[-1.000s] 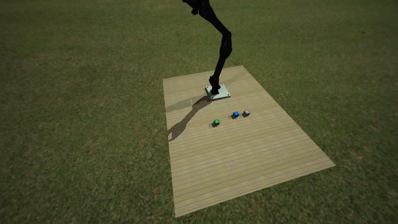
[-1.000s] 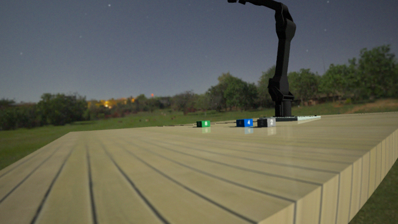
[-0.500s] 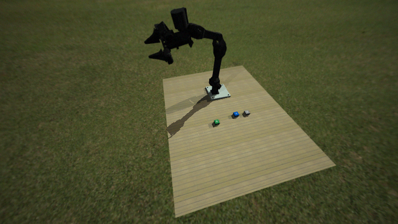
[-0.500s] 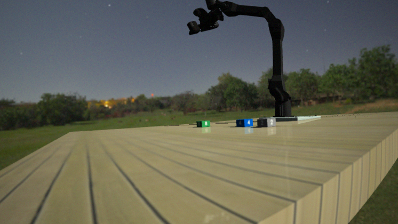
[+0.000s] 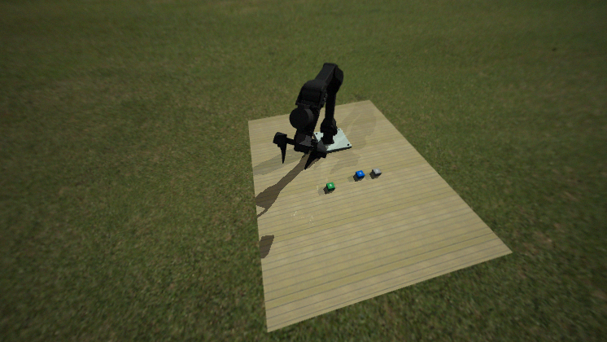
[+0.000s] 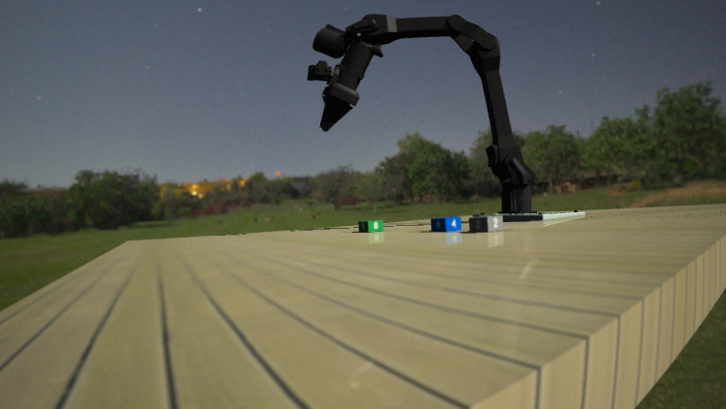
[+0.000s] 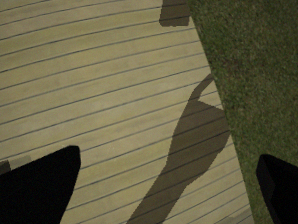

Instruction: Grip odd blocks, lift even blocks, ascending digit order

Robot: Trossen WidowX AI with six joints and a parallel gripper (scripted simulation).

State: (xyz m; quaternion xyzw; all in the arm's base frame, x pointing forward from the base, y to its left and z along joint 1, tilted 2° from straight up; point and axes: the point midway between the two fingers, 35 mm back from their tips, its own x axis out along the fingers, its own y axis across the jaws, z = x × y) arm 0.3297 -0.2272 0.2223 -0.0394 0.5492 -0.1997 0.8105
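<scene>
Now: the grey block marked 2 60 mm behind my gripper tip, 410 mm to the left of it and 210 mm below it. Round my gripper tip: green block: 20 mm behind, 160 mm to the left, 210 mm below; then blue block marked 4: 60 mm behind, 330 mm to the left, 210 mm below.
</scene>
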